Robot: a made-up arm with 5 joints.
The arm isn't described. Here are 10 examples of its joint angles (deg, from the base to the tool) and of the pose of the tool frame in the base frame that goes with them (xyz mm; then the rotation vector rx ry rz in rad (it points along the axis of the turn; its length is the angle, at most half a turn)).
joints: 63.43 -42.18 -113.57 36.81 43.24
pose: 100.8 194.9 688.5 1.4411 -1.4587 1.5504
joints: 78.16 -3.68 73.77 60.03 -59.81
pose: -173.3 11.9 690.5 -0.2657 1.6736 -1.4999
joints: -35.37 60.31 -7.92 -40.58 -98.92
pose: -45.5 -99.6 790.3 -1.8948 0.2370 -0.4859
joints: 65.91 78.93 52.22 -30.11 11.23
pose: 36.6 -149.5 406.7 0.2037 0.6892 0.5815
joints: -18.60 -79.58 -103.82 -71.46 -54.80
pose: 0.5 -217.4 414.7 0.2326 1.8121 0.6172
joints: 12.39 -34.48 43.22 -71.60 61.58
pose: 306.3 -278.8 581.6 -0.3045 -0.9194 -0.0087
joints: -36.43 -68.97 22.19 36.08 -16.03
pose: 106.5 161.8 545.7 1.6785 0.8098 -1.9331
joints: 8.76 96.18 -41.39 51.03 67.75
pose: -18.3 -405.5 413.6 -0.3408 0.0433 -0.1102
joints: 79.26 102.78 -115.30 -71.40 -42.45
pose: -31.6 -142.4 433.9 0.7923 -0.3916 -1.8295
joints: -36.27 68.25 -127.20 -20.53 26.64
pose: 12.9 -350.4 624.4 -1.5172 0.9773 -0.0548
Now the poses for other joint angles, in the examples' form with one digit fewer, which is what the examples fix.
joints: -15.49 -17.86 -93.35 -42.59 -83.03
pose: 219 -201 538 -1.483 2.337 0.857
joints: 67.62 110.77 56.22 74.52 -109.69
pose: 193 -292 578 1.022 -2.150 -1.222
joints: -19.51 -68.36 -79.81 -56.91 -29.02
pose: -85 -182 483 0.269 1.766 -0.098
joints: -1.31 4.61 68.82 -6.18 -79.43
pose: -179 -182 596 -0.338 0.724 -0.933
